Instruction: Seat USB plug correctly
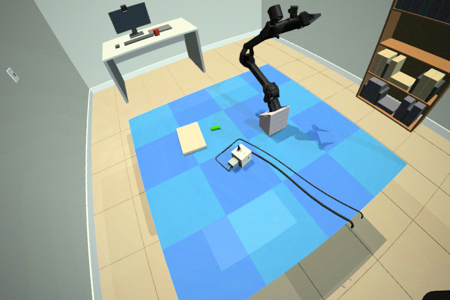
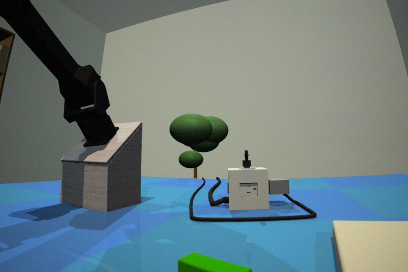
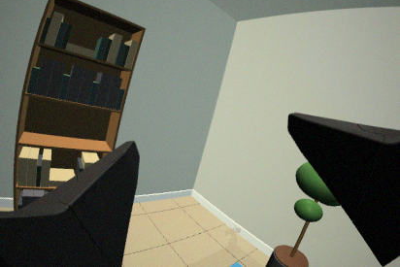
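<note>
Now: the black USB plug 52 cm ahead of my gripper tip, 3 cm to the left of it and 54 cm below it. Also, from my gripper tip: green block (52 cm ahead, 24 cm to the right, 63 cm below); then beige board (68 cm ahead, 26 cm to the right, 62 cm below).
</note>
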